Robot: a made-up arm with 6 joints. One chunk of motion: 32 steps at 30 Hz.
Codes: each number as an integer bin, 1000 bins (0 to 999) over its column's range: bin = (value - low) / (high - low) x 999, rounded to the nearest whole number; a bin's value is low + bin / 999 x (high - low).
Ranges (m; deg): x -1.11..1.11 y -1.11..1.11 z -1.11..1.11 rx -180..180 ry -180..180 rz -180..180
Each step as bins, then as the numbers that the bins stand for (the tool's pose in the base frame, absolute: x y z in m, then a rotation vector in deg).
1 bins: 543 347 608 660 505 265
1 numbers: 0.0967 -0.3389 0.2411 57.84 1.98 -84.50
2 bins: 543 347 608 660 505 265
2 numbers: 0.0967 -0.3389 0.2411 57.84 1.98 -84.50
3 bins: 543 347 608 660 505 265
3 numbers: 0.0967 -0.3389 0.2411 57.84 1.98 -84.50
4 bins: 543 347 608 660 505 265
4 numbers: 0.0967 -0.3389 0.2411 57.84 1.98 -84.50
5 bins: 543 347 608 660 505 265
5 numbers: 0.0967 -0.3389 0.2411 57.84 1.98 -84.50
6 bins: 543 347 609 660 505 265
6 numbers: 0.0967 -0.3389 0.2433 57.84 1.98 -84.50
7 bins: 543 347 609 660 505 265
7 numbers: 0.0967 -0.3389 0.2433 57.84 1.98 -84.50
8 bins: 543 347 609 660 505 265
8 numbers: 0.0967 -0.3389 0.2433 57.84 1.98 -84.50
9 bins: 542 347 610 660 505 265
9 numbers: 0.0944 -0.3389 0.2456 57.84 1.98 -84.50
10 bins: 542 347 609 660 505 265
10 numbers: 0.0944 -0.3389 0.2433 57.84 1.98 -84.50
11 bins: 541 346 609 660 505 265
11 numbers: 0.0922 -0.3411 0.2433 57.84 1.98 -84.50
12 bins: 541 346 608 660 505 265
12 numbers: 0.0922 -0.3411 0.2411 57.84 1.98 -84.50
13 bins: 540 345 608 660 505 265
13 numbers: 0.0900 -0.3433 0.2411 57.84 1.98 -84.50
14 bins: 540 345 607 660 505 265
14 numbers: 0.0900 -0.3433 0.2389 57.84 1.98 -84.50
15 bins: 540 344 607 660 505 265
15 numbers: 0.0900 -0.3456 0.2389 57.84 1.98 -84.50
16 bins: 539 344 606 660 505 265
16 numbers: 0.0878 -0.3456 0.2367 57.84 1.98 -84.50
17 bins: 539 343 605 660 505 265
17 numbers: 0.0878 -0.3478 0.2344 57.84 1.98 -84.50
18 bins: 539 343 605 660 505 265
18 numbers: 0.0878 -0.3478 0.2344 57.84 1.98 -84.50
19 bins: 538 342 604 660 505 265
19 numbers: 0.0856 -0.3500 0.2322 57.84 1.98 -84.50
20 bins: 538 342 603 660 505 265
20 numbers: 0.0856 -0.3500 0.2300 57.84 1.98 -84.50
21 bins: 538 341 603 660 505 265
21 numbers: 0.0856 -0.3522 0.2300 57.84 1.98 -84.50
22 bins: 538 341 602 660 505 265
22 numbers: 0.0856 -0.3522 0.2278 57.84 1.98 -84.50
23 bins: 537 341 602 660 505 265
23 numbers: 0.0833 -0.3522 0.2278 57.84 1.98 -84.50
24 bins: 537 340 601 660 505 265
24 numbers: 0.0833 -0.3544 0.2256 57.84 1.98 -84.50
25 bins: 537 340 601 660 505 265
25 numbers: 0.0833 -0.3544 0.2256 57.84 1.98 -84.50
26 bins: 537 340 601 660 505 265
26 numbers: 0.0833 -0.3544 0.2256 57.84 1.98 -84.50
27 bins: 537 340 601 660 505 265
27 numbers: 0.0833 -0.3544 0.2256 57.84 1.98 -84.50
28 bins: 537 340 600 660 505 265
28 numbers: 0.0833 -0.3544 0.2233 57.84 1.98 -84.50
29 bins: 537 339 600 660 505 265
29 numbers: 0.0833 -0.3567 0.2233 57.84 1.98 -84.50
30 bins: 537 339 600 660 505 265
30 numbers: 0.0833 -0.3567 0.2233 57.84 1.98 -84.50
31 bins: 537 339 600 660 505 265
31 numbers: 0.0833 -0.3567 0.2233 57.84 1.98 -84.50
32 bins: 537 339 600 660 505 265
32 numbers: 0.0833 -0.3567 0.2233 57.84 1.98 -84.50
